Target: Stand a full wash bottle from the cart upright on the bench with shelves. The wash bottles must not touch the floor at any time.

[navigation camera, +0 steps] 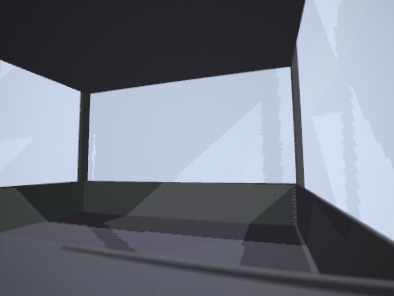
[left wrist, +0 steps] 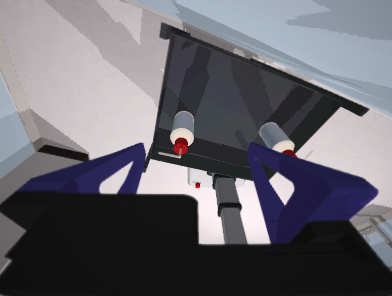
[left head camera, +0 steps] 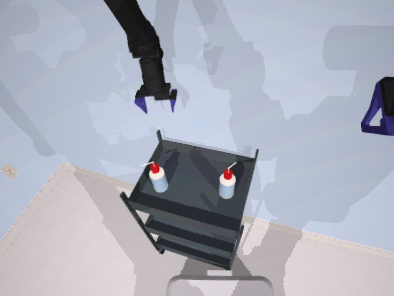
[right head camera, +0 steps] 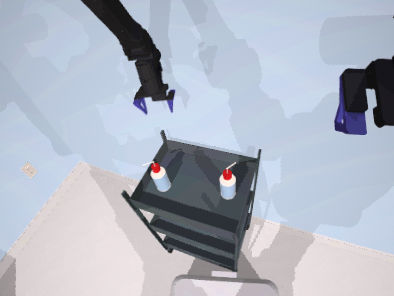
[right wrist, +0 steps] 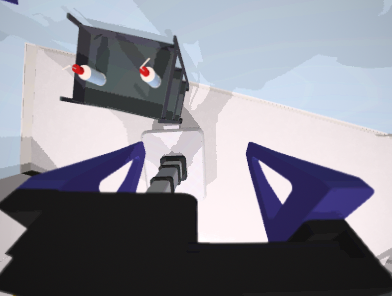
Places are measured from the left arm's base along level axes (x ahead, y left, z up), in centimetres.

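Pixels of known places: left gripper, fingertip midpoint: (left wrist: 196, 148) (left head camera: 159, 112) (right head camera: 159, 112); right gripper, fingertip midpoint: (left head camera: 393, 129) (right head camera: 372, 127) (right wrist: 195, 147).
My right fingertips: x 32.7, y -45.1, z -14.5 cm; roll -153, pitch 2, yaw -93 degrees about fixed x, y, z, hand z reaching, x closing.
For each thing: its top centre in the pictures, then the offset to it from my right fingertips. "*": a spot on its surface instead.
- left bottle, middle of its top: (left wrist: 174, 158) (left head camera: 150, 161) (right head camera: 150, 161) (right wrist: 66, 66) dy +48.9, dx +26.8, dz -42.8 cm
- right bottle, middle of its top: (left wrist: 301, 166) (right head camera: 228, 166) (left head camera: 230, 165) (right wrist: 141, 65) dy +19.8, dx +24.8, dz -42.8 cm
- small beige square, surface spot: (left head camera: 9, 170) (right head camera: 28, 169) * dy +160.2, dx +51.4, dz -85.3 cm
Two wash bottles with pale blue lower bodies, white shoulders and red caps stand upright on the dark cart (left head camera: 185, 210) (right head camera: 187, 210) (navigation camera: 190, 202): the left bottle (left head camera: 159, 181) (right head camera: 162, 181) (left wrist: 183, 125) (right wrist: 95, 76) and the right bottle (left head camera: 227, 186) (right head camera: 228, 187) (left wrist: 276, 136) (right wrist: 153, 78). My left gripper (left head camera: 159, 111) (right head camera: 159, 111) (left wrist: 196, 148) is open and empty, apart from both bottles, and shows above the cart's far left corner in the head views. My right gripper (right wrist: 195, 147) is open and empty, well to the right of the cart. The bench with shelves cannot be made out.
The cart has raised edges, corner posts and lower shelves. The robot's pale base (left head camera: 220, 287) (right wrist: 195, 150) and grey column (left wrist: 232, 210) (right wrist: 162, 185) are close to the cart. A small beige square (left head camera: 9, 170) (right head camera: 29, 170) shows at the left. The navigation view looks into a cart shelf.
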